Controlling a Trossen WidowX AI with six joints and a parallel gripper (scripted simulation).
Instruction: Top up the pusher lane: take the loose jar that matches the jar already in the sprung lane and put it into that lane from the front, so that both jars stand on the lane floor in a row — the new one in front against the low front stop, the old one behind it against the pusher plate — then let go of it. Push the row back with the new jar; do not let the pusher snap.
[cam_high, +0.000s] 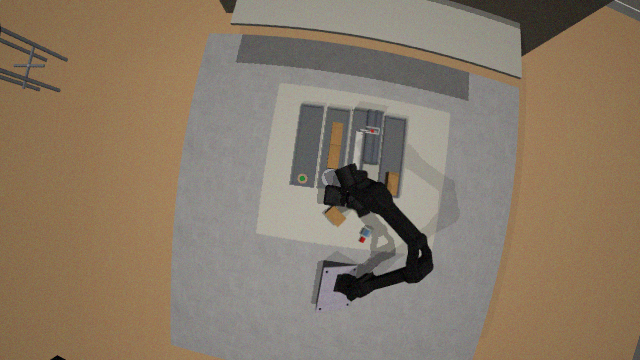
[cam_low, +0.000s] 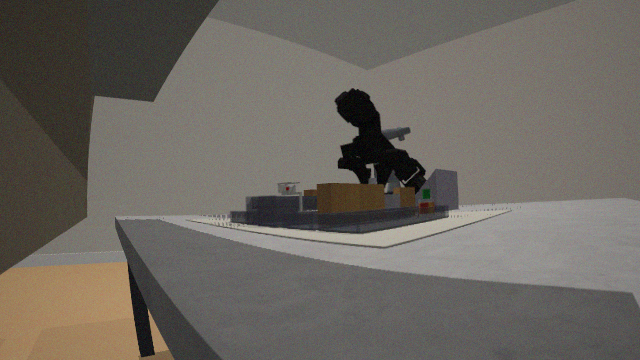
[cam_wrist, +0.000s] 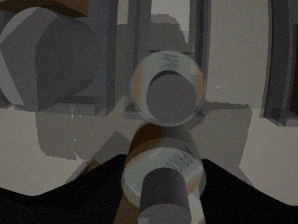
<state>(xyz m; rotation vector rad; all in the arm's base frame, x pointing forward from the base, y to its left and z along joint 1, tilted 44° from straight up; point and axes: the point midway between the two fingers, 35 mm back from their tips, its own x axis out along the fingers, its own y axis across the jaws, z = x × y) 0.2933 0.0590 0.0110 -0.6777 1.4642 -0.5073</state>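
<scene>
Right now the wide grey jar is 8 cm to the left of my gripper tip, 5 cm ahead of it and 3 cm below it. Also, from my gripper tip: sprung lane (19 cm ahead, 4 cm below, 1 cm to the right); then red mark (23 cm ahead, 2 cm to the right, 2 cm above).
</scene>
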